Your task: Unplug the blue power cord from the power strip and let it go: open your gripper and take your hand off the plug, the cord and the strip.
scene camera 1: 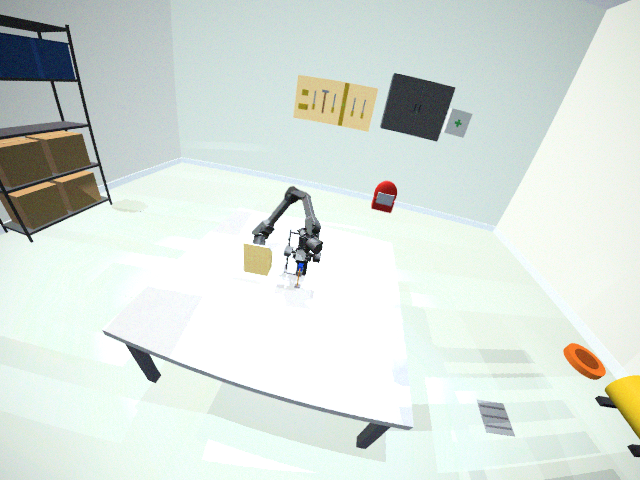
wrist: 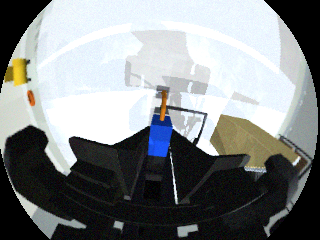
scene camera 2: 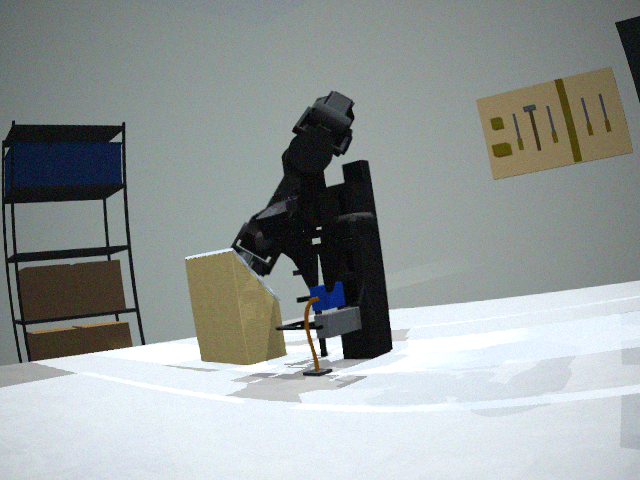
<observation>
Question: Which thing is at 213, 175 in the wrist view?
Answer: My gripper.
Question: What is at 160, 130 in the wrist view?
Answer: A blue plug.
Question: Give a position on a blue plug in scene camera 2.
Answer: At 345, 291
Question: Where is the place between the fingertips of my gripper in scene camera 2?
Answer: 322, 292
</observation>
